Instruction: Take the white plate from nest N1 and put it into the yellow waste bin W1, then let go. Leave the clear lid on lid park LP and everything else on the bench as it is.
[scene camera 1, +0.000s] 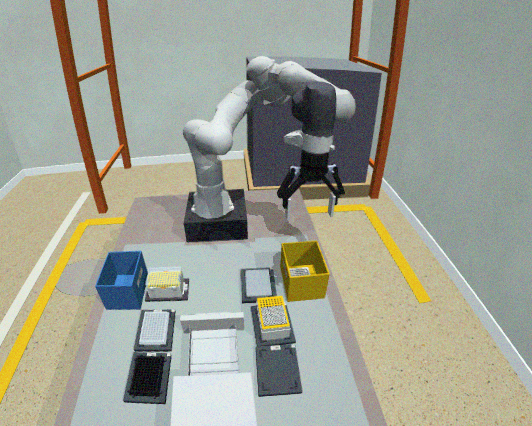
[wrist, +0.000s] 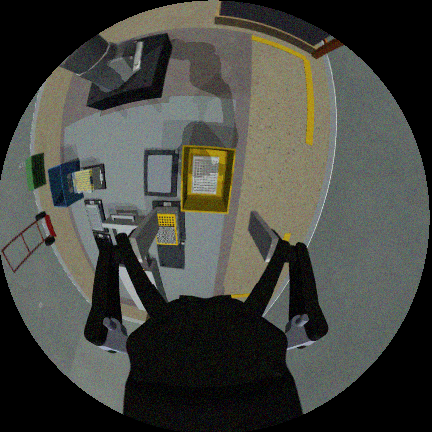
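The white plate (scene camera 1: 300, 271) (wrist: 205, 175) lies inside the yellow waste bin (scene camera 1: 306, 288) (wrist: 206, 205), low down, and looks flat in the wrist view. My gripper (scene camera 1: 310, 207) (wrist: 203, 219) is open and empty, high above the bench, apart from the bin and the plate. A flat pale pane, probably the clear lid (scene camera 1: 257, 282) (wrist: 160, 172), lies on a dark-framed holder beside the bin. A dark nest (scene camera 1: 278, 370) (wrist: 171, 257) toward the front right has no plate on it. I cannot read the nest labels.
A yellow-topped rack (scene camera 1: 273, 315) (wrist: 167, 229) stands on a nest in front of the bin. At the left are a blue bin (scene camera 1: 120, 295) (wrist: 59, 192), a yellow-tipped box (scene camera 1: 165, 282) (wrist: 83, 180), another white plate (scene camera 1: 154, 327) and a black plate (scene camera 1: 146, 375).
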